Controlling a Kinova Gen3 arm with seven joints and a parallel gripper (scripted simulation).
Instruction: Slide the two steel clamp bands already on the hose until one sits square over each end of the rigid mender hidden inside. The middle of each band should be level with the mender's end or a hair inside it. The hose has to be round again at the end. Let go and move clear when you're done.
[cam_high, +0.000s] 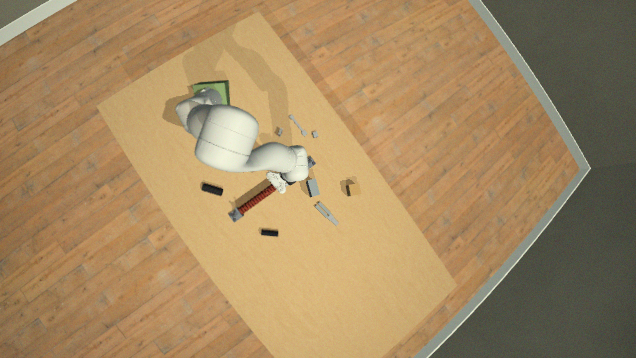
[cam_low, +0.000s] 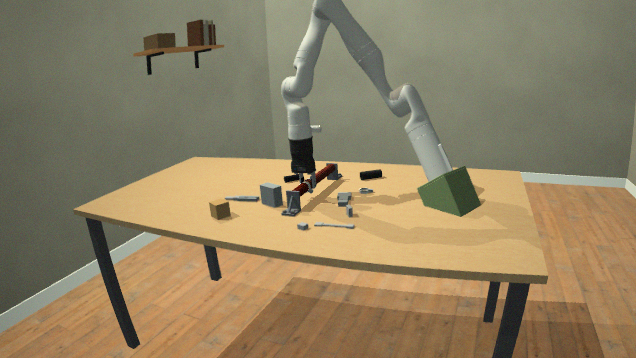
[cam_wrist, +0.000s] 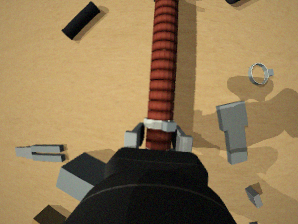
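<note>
The grey block lies 110 mm ahead of my hand, 70 mm to the left of it and 20 mm below it. Also, from my hand: wrench: 130 mm behind, 230 mm to the left, 50 mm below; wooden cube: 250 mm ahead, 190 mm to the left, 30 mm below.
</note>
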